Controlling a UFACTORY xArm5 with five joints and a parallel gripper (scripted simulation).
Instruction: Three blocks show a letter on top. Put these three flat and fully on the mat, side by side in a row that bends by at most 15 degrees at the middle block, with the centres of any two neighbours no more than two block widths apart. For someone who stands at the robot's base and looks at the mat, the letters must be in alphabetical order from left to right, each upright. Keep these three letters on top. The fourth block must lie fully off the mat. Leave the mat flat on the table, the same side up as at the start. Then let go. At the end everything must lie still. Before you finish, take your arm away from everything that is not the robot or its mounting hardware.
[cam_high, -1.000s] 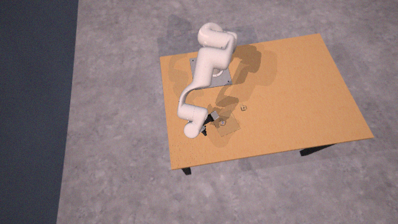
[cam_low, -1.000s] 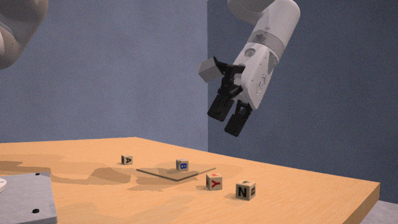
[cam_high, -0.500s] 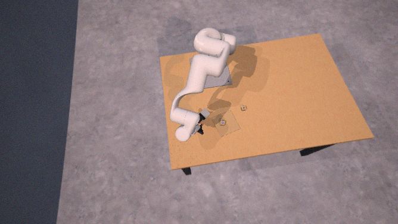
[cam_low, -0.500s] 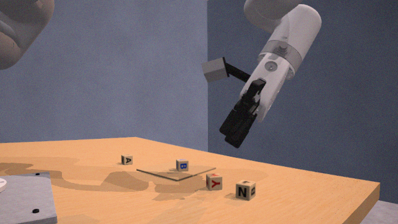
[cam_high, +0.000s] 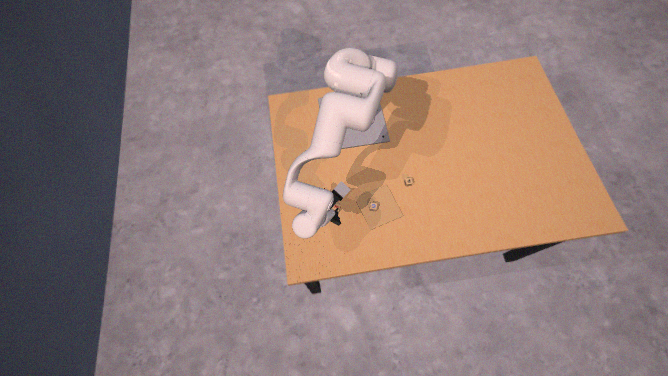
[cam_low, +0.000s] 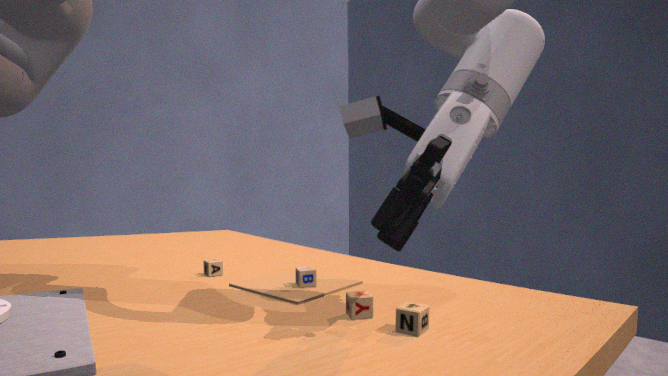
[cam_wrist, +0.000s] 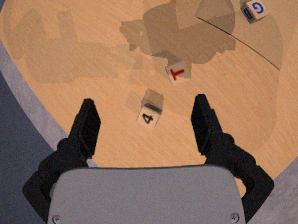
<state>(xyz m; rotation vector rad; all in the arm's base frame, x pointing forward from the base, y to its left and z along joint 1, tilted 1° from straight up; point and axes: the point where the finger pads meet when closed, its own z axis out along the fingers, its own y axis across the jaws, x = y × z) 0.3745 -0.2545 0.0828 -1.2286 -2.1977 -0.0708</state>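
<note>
Right now my hand is 4 cm short of the blue-lettered block, 18 cm to the right of it and 8 cm above it. Round my hand: black-lettered block (3 cm to the right, 8 cm below); thin tan mat (4 cm ahead, 20 cm to the left, 9 cm below); red-lettered block (4 cm to the left, 8 cm below).
</note>
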